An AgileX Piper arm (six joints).
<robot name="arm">
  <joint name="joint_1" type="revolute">
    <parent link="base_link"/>
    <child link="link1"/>
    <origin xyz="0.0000 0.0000 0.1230" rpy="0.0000 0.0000 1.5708"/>
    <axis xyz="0 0 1"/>
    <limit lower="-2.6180" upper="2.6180"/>
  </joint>
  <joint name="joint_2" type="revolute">
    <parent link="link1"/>
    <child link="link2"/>
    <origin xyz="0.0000 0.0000 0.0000" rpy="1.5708 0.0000 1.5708"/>
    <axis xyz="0 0 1"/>
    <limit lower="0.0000" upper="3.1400"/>
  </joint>
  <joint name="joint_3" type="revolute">
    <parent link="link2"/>
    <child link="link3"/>
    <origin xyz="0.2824 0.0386 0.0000" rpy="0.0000 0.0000 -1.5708"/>
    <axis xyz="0 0 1"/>
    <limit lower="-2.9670" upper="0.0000"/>
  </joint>
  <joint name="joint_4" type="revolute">
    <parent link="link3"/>
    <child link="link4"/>
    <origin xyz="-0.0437 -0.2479 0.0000" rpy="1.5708 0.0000 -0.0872"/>
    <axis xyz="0 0 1"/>
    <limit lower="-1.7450" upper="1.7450"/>
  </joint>
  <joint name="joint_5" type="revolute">
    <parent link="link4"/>
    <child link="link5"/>
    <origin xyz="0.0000 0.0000 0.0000" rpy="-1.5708 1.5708 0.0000"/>
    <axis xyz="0 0 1"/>
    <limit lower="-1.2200" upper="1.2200"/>
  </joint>
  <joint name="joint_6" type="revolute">
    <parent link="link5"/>
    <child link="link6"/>
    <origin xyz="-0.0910 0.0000 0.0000" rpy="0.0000 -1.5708 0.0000"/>
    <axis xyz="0 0 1"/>
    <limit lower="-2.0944" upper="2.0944"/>
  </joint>
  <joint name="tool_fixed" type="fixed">
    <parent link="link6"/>
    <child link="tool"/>
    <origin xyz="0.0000 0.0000 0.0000" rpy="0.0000 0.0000 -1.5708"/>
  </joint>
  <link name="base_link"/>
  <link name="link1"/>
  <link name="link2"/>
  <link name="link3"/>
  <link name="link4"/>
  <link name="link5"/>
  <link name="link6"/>
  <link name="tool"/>
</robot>
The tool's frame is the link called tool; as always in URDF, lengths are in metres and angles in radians.
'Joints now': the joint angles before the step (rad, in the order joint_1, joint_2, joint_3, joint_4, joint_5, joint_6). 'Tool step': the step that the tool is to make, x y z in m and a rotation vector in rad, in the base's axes. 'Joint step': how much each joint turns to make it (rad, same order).
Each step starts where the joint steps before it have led.
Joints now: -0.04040, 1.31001, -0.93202, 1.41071, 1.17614, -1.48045
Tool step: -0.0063, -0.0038, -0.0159, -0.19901, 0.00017, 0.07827
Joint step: 0.00005, -0.00013, -0.00004, -0.20801, 0.01528, -0.01305
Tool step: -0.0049, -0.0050, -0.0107, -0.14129, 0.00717, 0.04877
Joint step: 0.00007, -0.00339, 0.00232, -0.14934, 0.00668, -0.00040
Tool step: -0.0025, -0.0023, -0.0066, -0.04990, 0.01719, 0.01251
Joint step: -0.00012, -0.00057, 0.01124, -0.05407, 0.00010, 0.00558
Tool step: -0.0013, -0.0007, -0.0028, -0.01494, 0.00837, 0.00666
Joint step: -0.00020, -0.00011, 0.00652, -0.01663, 0.00240, 0.00004
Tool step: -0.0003, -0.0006, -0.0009, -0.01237, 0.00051, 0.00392
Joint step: 0.00003, 0.00003, 0.00010, -0.01295, -0.00009, -0.00009
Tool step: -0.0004, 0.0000, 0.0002, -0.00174, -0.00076, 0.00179
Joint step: 0.00023, -0.00142, -0.00004, -0.00208, 0.00115, -0.00004
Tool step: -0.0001, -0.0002, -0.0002, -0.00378, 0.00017, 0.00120
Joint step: -0.00006, -0.00008, -0.00020, -0.00407, 0.00022, 0.00022
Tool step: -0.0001, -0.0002, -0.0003, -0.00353, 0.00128, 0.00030
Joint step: -0.00004, 0.00000, 0.00013, -0.00400, -0.00004, 0.00135
